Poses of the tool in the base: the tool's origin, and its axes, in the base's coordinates. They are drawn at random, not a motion.
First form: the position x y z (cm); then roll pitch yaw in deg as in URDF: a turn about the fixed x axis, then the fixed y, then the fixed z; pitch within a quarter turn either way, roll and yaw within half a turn.
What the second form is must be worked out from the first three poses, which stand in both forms.
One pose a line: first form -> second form
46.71 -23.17 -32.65 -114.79 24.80 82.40 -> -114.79 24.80 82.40 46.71 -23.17 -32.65
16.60 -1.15 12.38 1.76 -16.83 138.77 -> 1.76 -16.83 138.77 16.60 -1.15 12.38
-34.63 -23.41 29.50 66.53 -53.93 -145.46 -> 66.53 -53.93 -145.46 -34.63 -23.41 29.50
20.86 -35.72 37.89 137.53 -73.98 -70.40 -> 137.53 -73.98 -70.40 20.86 -35.72 37.89
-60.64 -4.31 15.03 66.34 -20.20 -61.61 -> 66.34 -20.20 -61.61 -60.64 -4.31 15.03
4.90 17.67 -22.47 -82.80 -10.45 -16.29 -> -82.80 -10.45 -16.29 4.90 17.67 -22.47
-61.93 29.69 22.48 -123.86 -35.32 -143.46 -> -123.86 -35.32 -143.46 -61.93 29.69 22.48
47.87 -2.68 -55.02 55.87 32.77 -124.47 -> 55.87 32.77 -124.47 47.87 -2.68 -55.02
